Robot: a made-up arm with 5 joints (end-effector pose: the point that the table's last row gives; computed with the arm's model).
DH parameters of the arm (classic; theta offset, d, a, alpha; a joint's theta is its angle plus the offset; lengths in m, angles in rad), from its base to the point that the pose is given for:
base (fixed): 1.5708 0.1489 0 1.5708
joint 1: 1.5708 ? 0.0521 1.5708
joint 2: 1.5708 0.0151 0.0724 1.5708
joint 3: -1.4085 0 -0.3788 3.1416
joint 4: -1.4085 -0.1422 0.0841 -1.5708
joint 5: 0 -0.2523 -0.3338 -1.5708
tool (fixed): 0 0.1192 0 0
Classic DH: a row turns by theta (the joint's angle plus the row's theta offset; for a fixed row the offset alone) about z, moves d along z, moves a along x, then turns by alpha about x.
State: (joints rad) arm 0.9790 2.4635 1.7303 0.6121 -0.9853
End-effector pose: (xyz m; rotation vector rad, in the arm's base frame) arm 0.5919 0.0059 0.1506 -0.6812 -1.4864 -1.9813
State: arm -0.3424 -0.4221 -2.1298 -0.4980 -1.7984
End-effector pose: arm 0.3050 -0.1544 0.9715 1.2645 0.8548 -0.8993
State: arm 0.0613 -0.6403 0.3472 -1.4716 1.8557
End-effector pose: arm -0.2860 0.3656 -0.1695 1.2889 -1.7005 1.7785
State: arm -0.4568 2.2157 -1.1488 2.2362 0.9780
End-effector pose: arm -0.4824 -0.2055 -0.1121 2.4802 0.1648 -0.1081
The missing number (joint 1, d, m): -0.1137
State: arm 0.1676 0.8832 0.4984 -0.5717 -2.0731
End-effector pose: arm 0.0423 0.6551 0.7230 -0.8206 2.4141 1.4531
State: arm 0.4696 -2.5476 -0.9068 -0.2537 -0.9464
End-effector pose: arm -0.7742 0.4865 0.3012 1.0820 -1.5840 -0.2431
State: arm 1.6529 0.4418 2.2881 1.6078 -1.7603
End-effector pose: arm -0.0331 -0.5144 0.1923 0.4358 0.9329 1.9800
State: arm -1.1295 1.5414 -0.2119 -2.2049 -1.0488
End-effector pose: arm 0.3727 0.3256 -0.0393 0.2574 2.4081 1.1200
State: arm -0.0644 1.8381 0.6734 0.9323 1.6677
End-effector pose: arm -0.2695 0.5284 0.3616 -0.3192 0.1711 0.0415
